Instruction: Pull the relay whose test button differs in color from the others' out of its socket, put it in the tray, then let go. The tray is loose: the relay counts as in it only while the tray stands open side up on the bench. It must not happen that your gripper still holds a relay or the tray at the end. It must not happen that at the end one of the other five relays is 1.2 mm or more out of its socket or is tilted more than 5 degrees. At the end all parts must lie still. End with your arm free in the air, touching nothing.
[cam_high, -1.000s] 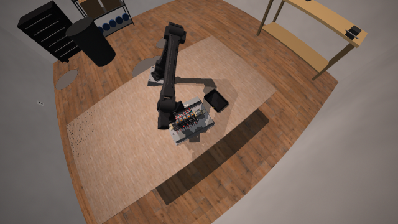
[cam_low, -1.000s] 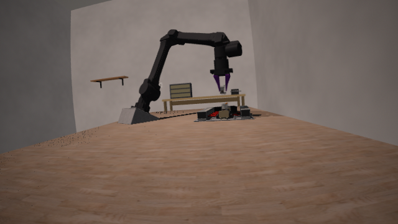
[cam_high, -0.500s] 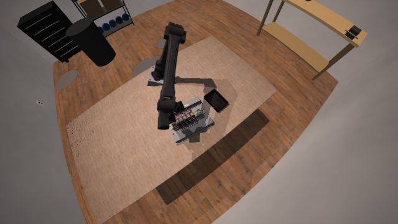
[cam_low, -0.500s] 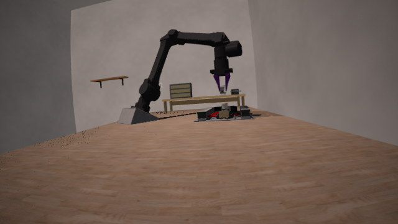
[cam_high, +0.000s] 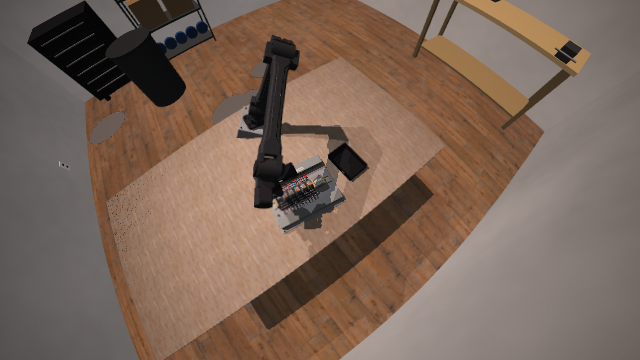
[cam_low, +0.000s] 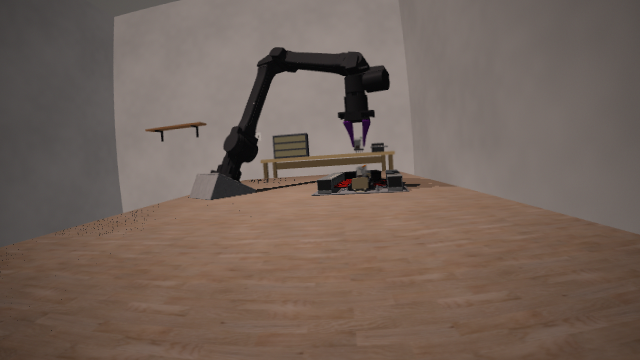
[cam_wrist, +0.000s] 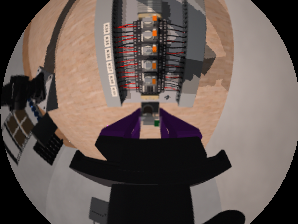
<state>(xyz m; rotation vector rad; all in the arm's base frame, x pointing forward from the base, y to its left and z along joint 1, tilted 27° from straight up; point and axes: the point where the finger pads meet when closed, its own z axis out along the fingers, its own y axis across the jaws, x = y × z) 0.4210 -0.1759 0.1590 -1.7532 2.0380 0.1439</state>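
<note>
Now: hand 10 mm short of the black tray, 370 mm to the right of it and 120 mm above it. Also, from my hand: grey panel (10 mm ahead, 100 mm to the left, 130 mm below); relay (right at my hand).
</note>
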